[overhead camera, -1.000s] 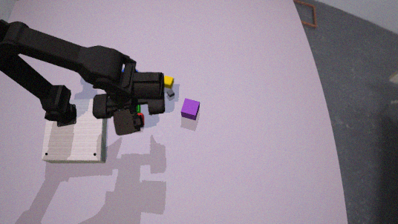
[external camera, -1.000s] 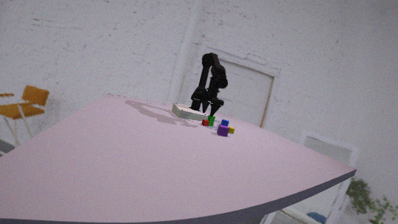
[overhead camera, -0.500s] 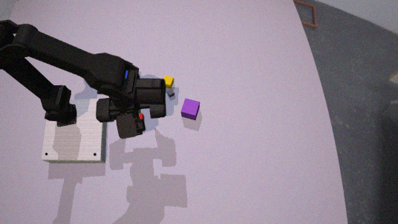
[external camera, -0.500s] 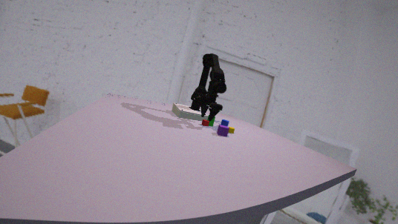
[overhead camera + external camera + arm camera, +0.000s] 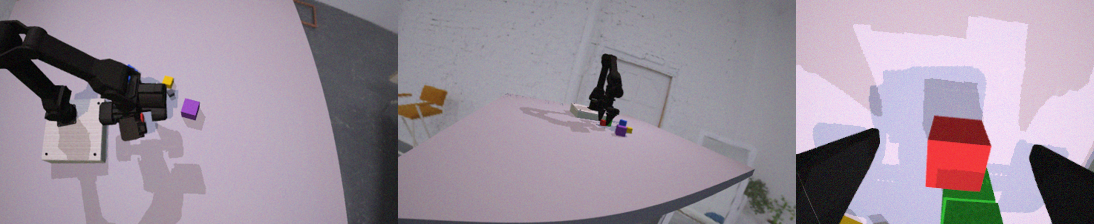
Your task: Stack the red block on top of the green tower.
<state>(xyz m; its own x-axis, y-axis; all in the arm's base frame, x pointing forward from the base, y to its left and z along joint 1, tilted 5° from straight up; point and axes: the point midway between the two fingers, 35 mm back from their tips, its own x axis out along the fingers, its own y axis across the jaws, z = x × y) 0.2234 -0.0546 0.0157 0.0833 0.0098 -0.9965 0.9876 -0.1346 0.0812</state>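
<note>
The red block is right at my gripper tip. Round my gripper tip: purple block: 16 cm ahead, 1 cm above; then small grey block: 11 cm ahead, 7 cm to the left, 1 cm below; then yellow block: 11 cm to the left, 11 cm ahead.
</note>
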